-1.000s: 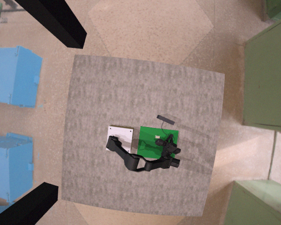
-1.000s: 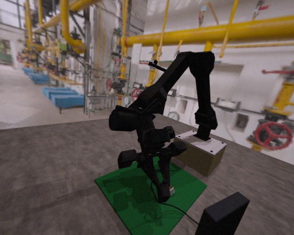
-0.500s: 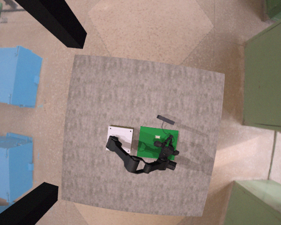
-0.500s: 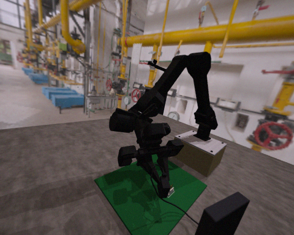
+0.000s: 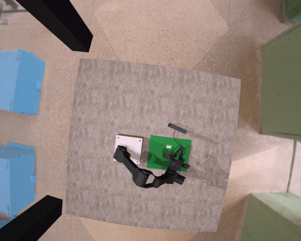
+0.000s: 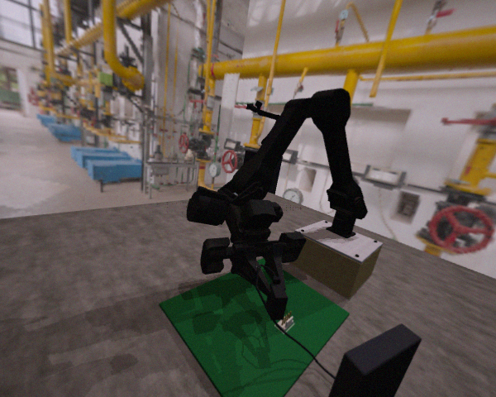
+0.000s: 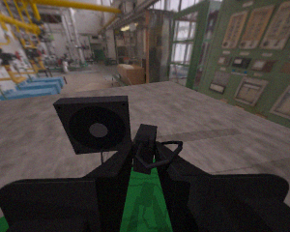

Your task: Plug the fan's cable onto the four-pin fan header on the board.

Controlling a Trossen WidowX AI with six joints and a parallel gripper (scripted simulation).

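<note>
Now: the four-pin header 120 mm below my gripper tip, 70 mm behind it and 10 mm to the right of it. From my gripper tip the other things lie so: black fan (120 mm to the left, 60 mm below, 50 mm behind); then green board (130 mm below, 70 mm to the right, 60 mm behind); then black fan plug (10 mm below).
</note>
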